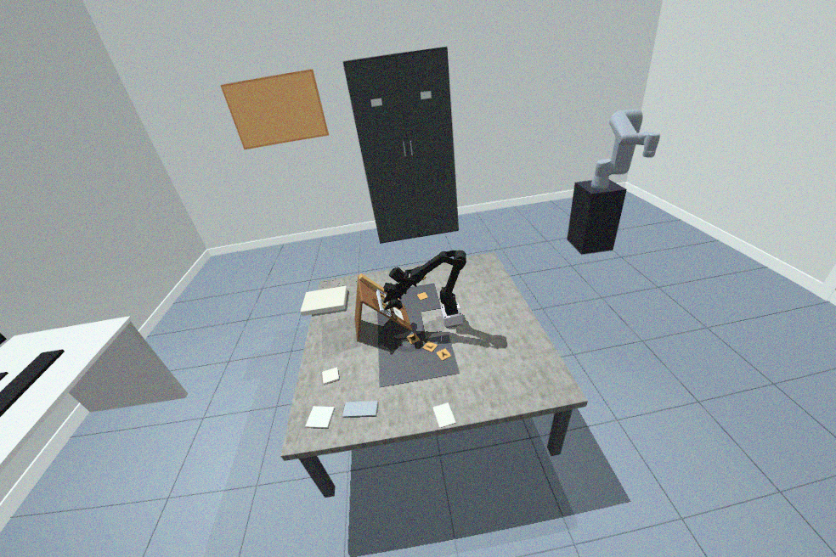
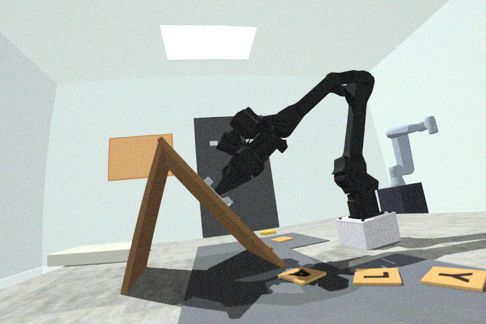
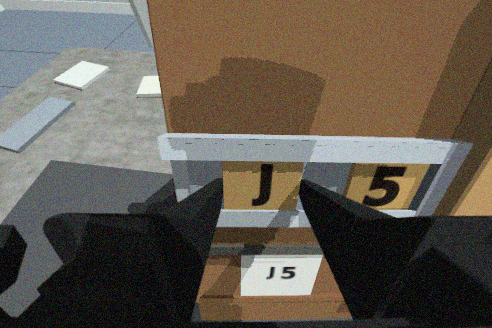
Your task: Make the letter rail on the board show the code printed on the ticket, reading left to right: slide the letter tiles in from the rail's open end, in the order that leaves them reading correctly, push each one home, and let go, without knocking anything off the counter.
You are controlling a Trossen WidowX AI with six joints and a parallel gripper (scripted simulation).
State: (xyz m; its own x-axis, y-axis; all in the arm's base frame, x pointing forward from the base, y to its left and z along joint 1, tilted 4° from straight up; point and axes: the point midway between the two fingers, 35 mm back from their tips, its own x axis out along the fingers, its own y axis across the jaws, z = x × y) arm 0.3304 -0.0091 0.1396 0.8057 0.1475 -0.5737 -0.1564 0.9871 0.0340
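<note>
The orange tile marked 5 lies 1 cm ahead of my gripper tip and 9 cm to the right of it. Round my gripper tip: white ticket 6 cm behind, 4 cm to the right, 9 cm below; then j tile right at my gripper tip; then dark mat 16 cm behind, 1 cm to the left, 16 cm below.
</note>
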